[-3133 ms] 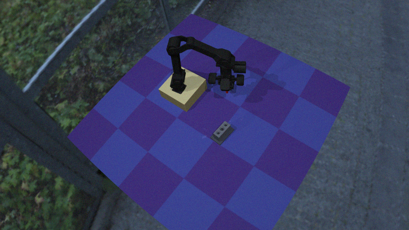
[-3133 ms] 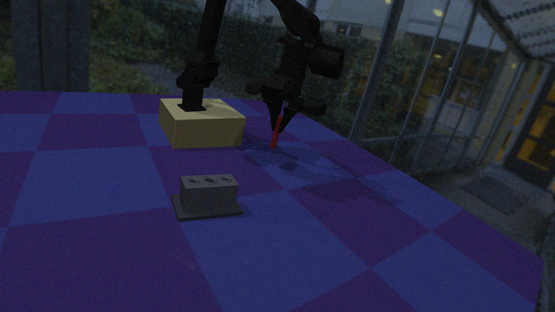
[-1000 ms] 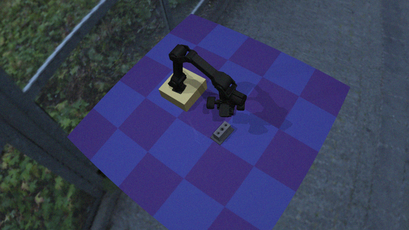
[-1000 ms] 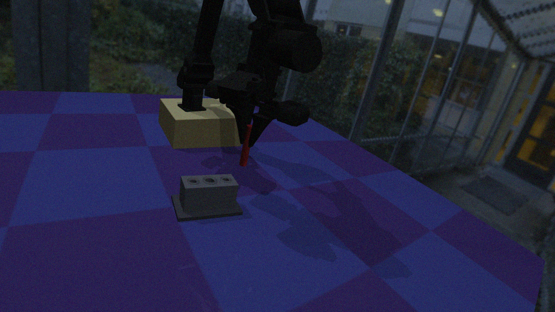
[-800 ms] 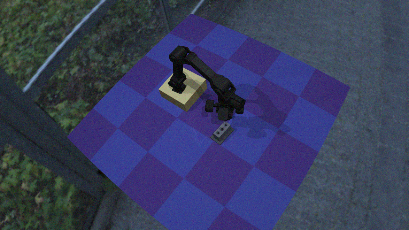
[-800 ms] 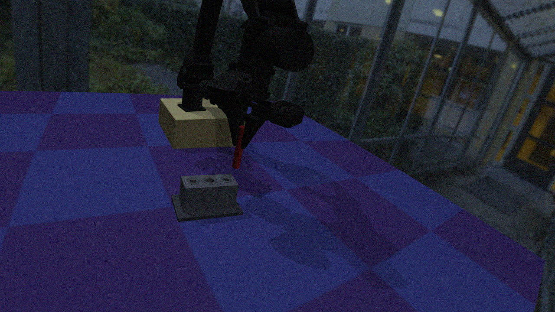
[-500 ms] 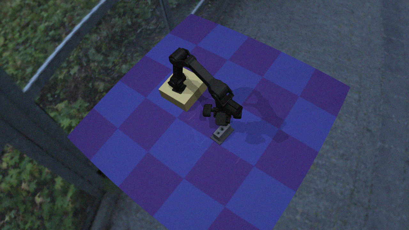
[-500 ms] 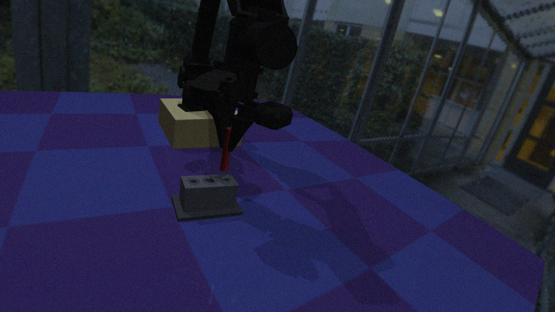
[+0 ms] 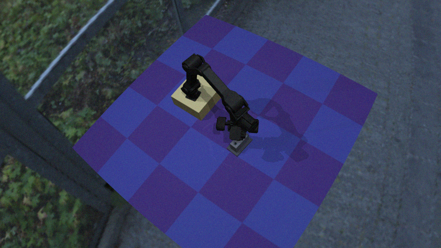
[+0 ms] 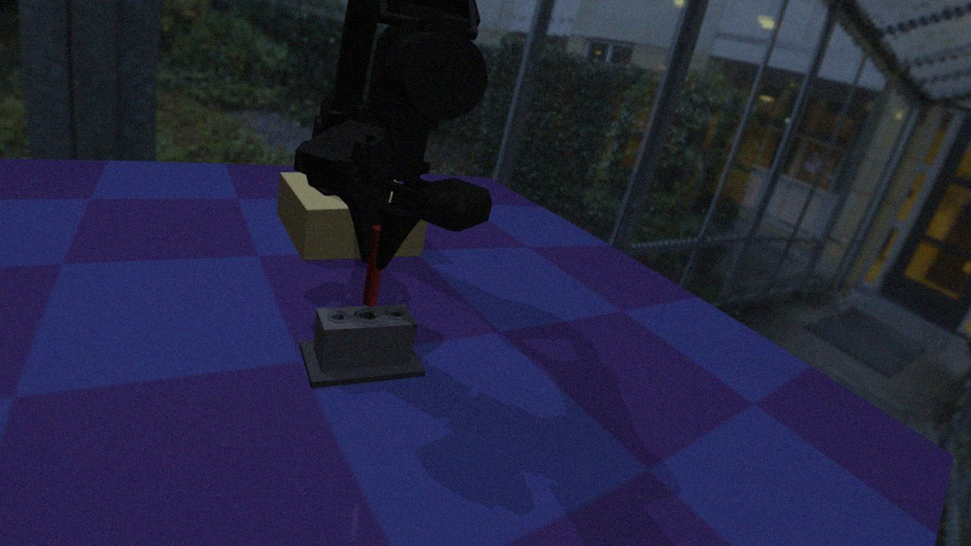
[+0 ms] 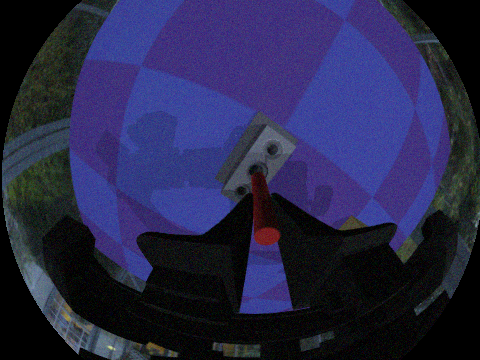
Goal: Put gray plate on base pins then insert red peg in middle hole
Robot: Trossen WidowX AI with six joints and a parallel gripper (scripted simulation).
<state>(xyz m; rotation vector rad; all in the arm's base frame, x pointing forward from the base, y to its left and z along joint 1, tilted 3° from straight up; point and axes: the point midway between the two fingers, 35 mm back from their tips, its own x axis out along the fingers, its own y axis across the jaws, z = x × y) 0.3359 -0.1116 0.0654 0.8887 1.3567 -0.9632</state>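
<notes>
My gripper tip is right at the red peg. The rest, counted from my gripper tip: gray plate: 7 cm below; then dark base: 11 cm below.
</notes>
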